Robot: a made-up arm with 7 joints. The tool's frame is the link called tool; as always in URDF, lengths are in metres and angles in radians. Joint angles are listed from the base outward. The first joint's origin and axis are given. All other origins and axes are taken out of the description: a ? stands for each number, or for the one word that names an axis. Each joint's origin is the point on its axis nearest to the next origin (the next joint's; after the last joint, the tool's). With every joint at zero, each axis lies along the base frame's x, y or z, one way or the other. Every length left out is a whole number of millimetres.
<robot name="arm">
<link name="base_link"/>
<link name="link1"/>
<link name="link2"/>
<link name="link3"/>
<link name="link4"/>
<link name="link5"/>
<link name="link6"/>
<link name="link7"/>
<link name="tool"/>
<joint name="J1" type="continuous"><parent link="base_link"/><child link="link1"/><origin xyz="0.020 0.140 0.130" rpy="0.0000 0.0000 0.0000"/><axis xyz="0 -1 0"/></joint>
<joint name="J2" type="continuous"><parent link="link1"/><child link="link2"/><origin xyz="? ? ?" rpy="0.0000 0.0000 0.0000"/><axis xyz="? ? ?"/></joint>
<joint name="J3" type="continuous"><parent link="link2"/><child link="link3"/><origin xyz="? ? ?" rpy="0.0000 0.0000 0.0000"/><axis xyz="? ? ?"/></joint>
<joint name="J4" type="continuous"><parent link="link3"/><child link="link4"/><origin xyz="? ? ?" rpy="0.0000 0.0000 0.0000"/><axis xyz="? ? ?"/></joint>
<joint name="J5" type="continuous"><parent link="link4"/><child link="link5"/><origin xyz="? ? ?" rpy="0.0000 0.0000 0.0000"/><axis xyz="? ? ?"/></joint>
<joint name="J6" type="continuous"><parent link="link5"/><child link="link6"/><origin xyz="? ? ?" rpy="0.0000 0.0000 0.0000"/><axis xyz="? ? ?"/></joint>
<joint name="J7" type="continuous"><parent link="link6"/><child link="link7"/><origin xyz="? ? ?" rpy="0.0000 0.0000 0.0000"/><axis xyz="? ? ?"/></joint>
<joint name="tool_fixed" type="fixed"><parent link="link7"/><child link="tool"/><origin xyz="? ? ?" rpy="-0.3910 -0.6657 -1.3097"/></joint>
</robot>
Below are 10 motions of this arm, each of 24 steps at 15 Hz.
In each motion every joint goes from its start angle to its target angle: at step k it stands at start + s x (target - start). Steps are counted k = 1, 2, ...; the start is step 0. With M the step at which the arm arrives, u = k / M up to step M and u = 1 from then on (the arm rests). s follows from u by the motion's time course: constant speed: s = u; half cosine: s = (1 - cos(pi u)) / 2; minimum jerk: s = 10 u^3 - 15 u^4 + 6 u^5.
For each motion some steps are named. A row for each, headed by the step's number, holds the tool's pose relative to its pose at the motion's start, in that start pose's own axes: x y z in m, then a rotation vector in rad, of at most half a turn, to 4 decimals.
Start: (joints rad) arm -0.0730 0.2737 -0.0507 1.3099 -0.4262 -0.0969 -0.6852
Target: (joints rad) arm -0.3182 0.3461 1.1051 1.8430 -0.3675 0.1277 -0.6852
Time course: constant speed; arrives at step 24
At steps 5, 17, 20, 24:
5: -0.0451 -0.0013 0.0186 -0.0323 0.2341 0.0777
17: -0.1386 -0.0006 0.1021 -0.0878 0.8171 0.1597
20: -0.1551 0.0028 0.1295 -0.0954 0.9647 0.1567
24: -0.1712 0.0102 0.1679 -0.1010 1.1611 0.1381

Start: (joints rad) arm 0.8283 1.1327 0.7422 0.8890 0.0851 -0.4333 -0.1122
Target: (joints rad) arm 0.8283 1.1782 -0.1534 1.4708 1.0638 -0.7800 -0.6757
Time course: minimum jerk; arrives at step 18
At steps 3, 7, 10, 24:
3: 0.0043 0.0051 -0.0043 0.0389 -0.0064 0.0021
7: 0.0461 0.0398 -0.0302 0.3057 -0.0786 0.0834
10: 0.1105 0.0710 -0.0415 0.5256 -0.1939 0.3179
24: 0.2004 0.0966 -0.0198 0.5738 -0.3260 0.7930

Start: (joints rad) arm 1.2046 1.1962 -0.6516 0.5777 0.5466 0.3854 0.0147
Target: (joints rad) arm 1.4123 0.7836 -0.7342 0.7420 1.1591 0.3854 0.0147
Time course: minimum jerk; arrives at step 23
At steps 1, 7, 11, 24:
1: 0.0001 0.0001 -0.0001 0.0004 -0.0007 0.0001
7: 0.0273 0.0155 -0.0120 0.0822 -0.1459 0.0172
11: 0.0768 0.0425 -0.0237 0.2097 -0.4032 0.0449
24: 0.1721 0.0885 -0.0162 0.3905 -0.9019 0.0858

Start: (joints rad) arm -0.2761 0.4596 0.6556 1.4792 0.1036 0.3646 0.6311
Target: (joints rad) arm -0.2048 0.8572 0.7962 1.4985 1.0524 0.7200 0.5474
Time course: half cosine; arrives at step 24
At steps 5, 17, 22, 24:
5: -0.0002 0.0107 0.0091 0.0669 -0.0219 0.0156
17: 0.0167 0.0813 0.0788 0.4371 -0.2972 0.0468
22: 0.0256 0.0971 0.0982 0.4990 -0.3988 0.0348
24: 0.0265 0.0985 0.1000 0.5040 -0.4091 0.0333

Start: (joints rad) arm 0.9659 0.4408 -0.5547 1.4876 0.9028 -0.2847 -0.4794
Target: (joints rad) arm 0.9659 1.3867 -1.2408 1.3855 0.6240 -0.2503 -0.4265
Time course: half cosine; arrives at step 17
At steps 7, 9, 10, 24:
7: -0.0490 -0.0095 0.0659 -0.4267 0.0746 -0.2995
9: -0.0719 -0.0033 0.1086 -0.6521 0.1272 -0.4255
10: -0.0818 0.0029 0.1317 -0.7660 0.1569 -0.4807
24: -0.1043 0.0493 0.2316 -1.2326 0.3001 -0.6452

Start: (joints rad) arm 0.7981 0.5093 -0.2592 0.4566 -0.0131 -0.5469 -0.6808
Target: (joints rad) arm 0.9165 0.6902 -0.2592 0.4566 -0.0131 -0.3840 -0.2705
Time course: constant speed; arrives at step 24
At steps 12, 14, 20, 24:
12: -0.0400 0.0168 -0.0001 -0.0871 -0.0905 -0.0809
14: -0.0466 0.0196 0.0003 -0.1027 -0.1050 -0.0919
20: -0.0660 0.0283 0.0025 -0.1507 -0.1477 -0.1205
24: -0.0788 0.0342 0.0047 -0.1836 -0.1756 -0.1357

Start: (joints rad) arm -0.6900 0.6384 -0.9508 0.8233 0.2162 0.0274 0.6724
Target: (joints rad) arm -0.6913 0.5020 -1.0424 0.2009 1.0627 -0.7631 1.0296
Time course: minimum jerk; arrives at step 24
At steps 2, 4, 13, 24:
2: -0.0002 -0.0003 -0.0004 0.0040 -0.0027 -0.0010
4: -0.0017 -0.0019 -0.0025 0.0278 -0.0180 -0.0072
13: -0.0246 -0.0298 -0.0347 0.4406 -0.1062 -0.1276
24: -0.0404 -0.0541 -0.0481 0.6648 0.0573 -0.2269

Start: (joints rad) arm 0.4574 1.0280 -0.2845 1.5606 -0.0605 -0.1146 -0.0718
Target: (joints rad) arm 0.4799 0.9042 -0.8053 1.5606 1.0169 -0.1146 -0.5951
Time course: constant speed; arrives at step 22
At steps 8, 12, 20, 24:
8: 0.0458 0.0187 -0.0253 0.2229 -0.0815 0.3825
12: 0.0683 0.0293 -0.0332 0.2819 -0.1243 0.5961
20: 0.1105 0.0514 -0.0406 0.2828 -0.2123 1.0432
24: 0.1203 0.0569 -0.0409 0.2573 -0.2343 1.1550

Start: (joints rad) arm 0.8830 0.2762 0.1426 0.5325 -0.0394 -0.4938 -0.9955
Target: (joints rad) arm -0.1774 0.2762 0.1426 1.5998 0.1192 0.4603 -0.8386
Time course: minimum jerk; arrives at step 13
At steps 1, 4, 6, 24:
1: -0.0004 -0.0003 0.0007 -0.0034 0.0000 -0.0017
4: -0.0154 -0.0109 0.0320 -0.1483 -0.0010 -0.0689
6: -0.0350 -0.0161 0.0836 -0.3734 -0.0124 -0.1608
24: -0.0619 0.0210 0.2035 -0.9137 -0.0748 -0.3328

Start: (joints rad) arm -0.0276 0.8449 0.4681 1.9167 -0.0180 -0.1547 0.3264
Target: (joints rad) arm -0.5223 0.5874 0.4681 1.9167 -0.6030 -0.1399 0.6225
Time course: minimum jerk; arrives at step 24
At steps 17, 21, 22, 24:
17: 0.0941 -0.0473 0.0060 -0.5183 -0.5618 0.0346
21: 0.1094 -0.0520 0.0122 -0.5986 -0.6625 0.0385
22: 0.1107 -0.0523 0.0128 -0.6051 -0.6707 0.0388
24: 0.1112 -0.0524 0.0130 -0.6081 -0.6745 0.0389

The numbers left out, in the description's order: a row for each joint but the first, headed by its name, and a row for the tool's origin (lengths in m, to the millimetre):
J2: xyz 0.000 0.000 0.020, axis 1 0 0
J3: xyz 0.000 -0.010 -0.210, axis 0 0 1
J4: xyz -0.020 0.020 0.000, axis 0 -1 0
J5: xyz 0.020 0.000 -0.220, axis 0 0 1
J6: xyz 0.010 -0.030 0.000, axis 0 1 0
J7: xyz -0.040 0.000 0.020, axis -1 0 0
tool: xyz 0.000 0.000 -0.010

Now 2 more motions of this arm.
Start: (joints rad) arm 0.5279 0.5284 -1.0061 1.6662 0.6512 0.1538 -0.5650
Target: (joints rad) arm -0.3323 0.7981 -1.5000 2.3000 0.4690 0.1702 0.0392
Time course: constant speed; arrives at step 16
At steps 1, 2, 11, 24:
1: 0.0122 -0.0122 0.0032 -0.0468 -0.0806 0.0049
2: 0.0248 -0.0235 0.0074 -0.0906 -0.1635 0.0131
11: 0.1414 -0.0719 0.0791 -0.3134 -0.9687 0.2260
24: 0.1882 -0.0532 0.1316 -0.2684 -1.4138 0.4379

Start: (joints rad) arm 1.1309 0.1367 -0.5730 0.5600 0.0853 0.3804 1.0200
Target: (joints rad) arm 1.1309 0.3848 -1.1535 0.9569 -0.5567 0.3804 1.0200
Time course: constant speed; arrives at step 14
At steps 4, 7, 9, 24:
4: 0.0048 -0.0076 0.0084 -0.3264 0.1552 0.0107
7: 0.0087 -0.0135 0.0126 -0.5698 0.2609 0.0150
9: 0.0113 -0.0176 0.0143 -0.7310 0.3256 0.0146
24: 0.0185 -0.0289 0.0148 -1.1278 0.4654 -0.0044

